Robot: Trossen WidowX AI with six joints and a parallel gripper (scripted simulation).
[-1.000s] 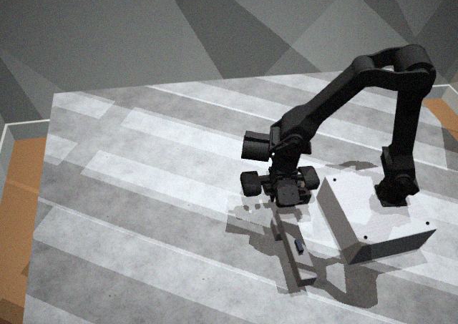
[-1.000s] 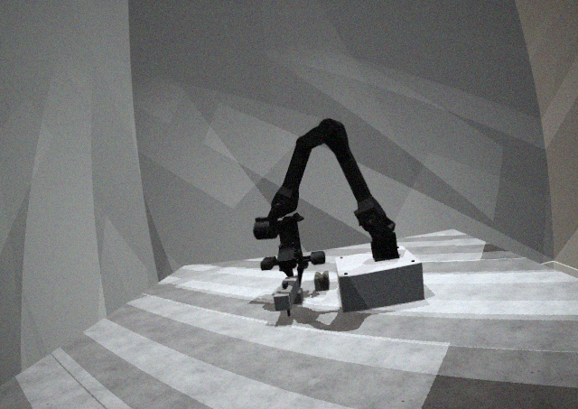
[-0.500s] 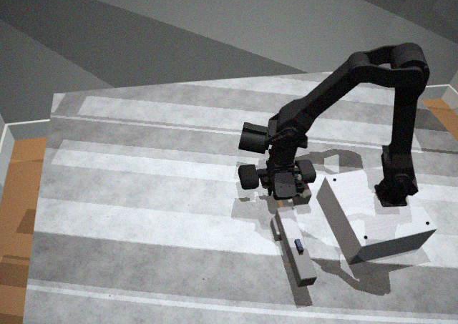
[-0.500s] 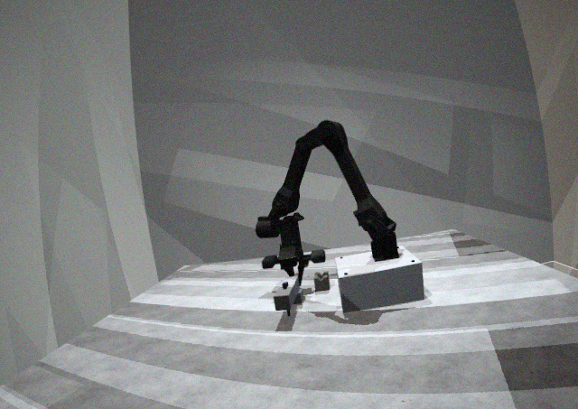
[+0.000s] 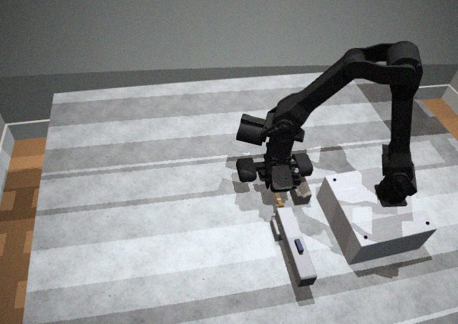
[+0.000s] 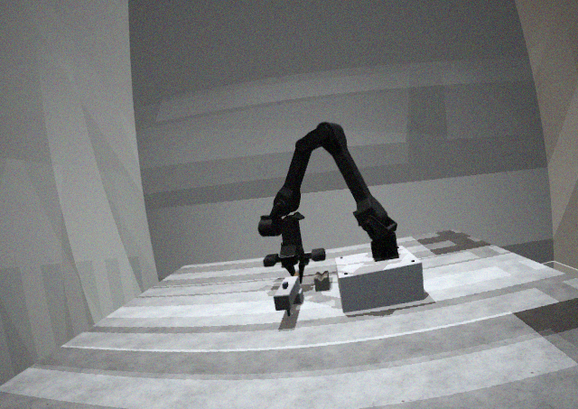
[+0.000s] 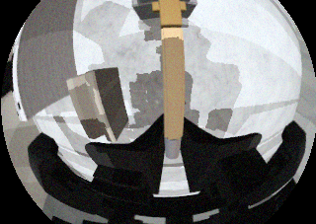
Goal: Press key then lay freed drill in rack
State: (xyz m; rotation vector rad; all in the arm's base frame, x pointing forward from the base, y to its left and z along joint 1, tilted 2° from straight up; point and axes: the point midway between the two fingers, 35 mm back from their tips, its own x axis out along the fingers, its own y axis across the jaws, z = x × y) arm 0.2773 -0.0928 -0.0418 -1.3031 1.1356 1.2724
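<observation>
Right now the drill is 40 mm to the left of my gripper tip and 40 mm above it. The rest, counted from my gripper tip: housing block 20 mm behind, 190 mm to the left, 30 mm above; blue key 20 mm behind, 220 mm to the left, 40 mm above; notched rack 80 mm behind, 10 mm to the left, 10 mm above.
</observation>
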